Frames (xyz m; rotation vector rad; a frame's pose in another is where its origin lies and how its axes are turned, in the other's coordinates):
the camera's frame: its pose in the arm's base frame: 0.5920 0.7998 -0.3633 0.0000 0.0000 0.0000
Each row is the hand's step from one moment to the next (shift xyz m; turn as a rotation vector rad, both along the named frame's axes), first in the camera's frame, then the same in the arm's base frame.
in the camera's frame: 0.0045 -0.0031 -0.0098 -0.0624 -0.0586 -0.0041
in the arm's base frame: 0.0045 -0.0031 -0.0098 -0.0624 -0.0586 -0.0041
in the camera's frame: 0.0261 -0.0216 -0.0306 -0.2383 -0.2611 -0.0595
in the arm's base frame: 0.0261 -0.0216 -0.0306 -0.2383 -0.2611 -0.0595
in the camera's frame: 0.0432 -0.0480 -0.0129 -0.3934 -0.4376 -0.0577
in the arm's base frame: 0.0432 -0.0480 -0.0129 -0.3934 -0.4376 -0.0577
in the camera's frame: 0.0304 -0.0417 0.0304 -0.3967 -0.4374 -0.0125
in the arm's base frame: 0.0304 -0.0417 0.0304 -0.3967 -0.4374 -0.0125
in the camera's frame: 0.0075 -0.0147 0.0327 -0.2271 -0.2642 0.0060
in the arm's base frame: 0.0075 -0.0147 0.0327 -0.2271 -0.2642 0.0060
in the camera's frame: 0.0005 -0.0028 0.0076 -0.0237 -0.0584 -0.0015
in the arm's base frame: 0.0005 -0.0028 0.0076 -0.0237 -0.0584 -0.0015
